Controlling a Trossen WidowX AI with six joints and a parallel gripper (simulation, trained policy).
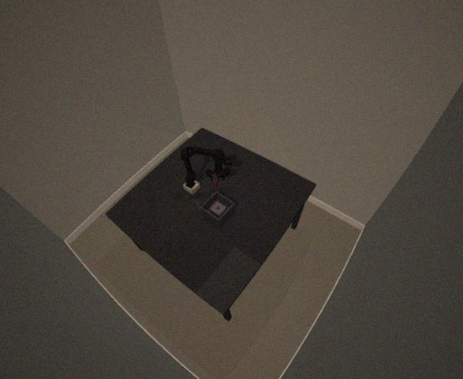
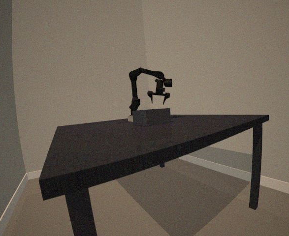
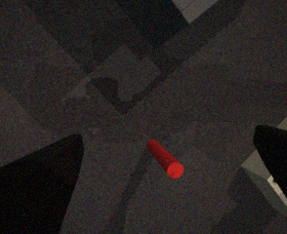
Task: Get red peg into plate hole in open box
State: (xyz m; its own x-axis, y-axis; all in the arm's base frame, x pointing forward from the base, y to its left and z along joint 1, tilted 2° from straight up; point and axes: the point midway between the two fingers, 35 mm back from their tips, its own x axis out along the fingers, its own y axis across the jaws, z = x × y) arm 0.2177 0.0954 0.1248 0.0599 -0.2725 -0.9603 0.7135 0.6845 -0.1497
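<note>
Right now the red peg is 4 cm behind my gripper tip, 2 cm to the left of it and 10 cm below it. From my gripper tip the other things lie so: pale plate 11 cm ahead, 18 cm to the right, 9 cm below; grey box 11 cm ahead, 18 cm to the right, 11 cm below.
</note>
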